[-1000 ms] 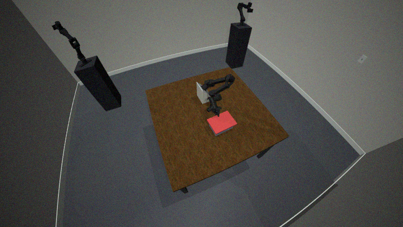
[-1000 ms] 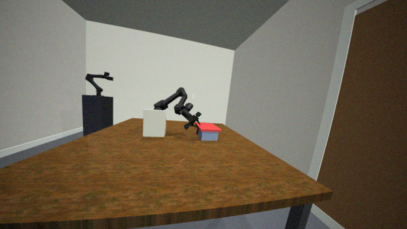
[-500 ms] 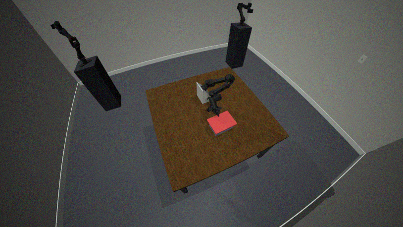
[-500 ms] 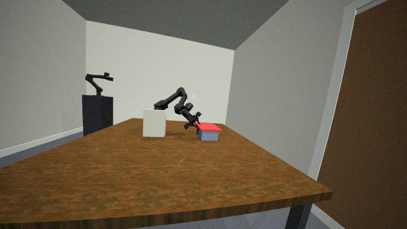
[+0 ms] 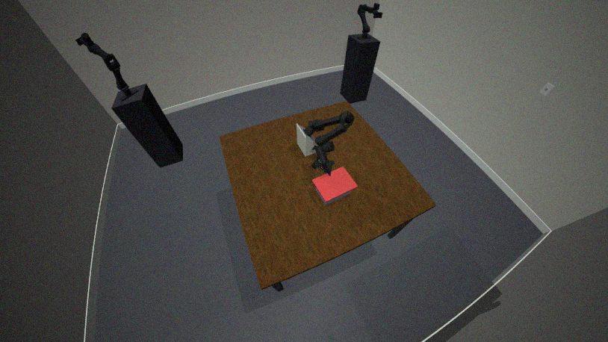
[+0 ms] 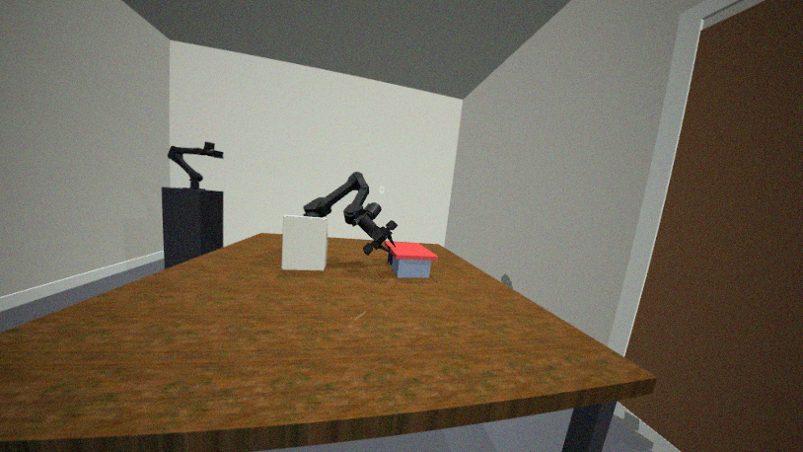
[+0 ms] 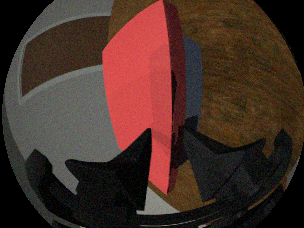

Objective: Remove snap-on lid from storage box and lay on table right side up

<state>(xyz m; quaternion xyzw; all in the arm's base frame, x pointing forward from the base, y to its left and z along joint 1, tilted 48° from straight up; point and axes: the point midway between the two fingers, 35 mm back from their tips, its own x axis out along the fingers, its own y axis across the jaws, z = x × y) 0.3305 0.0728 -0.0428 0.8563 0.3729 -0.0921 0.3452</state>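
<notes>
Now: gripper tip 80 mm short of the lid, 10 mm to the right of it and 10 mm below it. The rest, counted from my gripper tip: storage box (80 mm ahead, 10 mm to the left, 40 mm below).
</notes>
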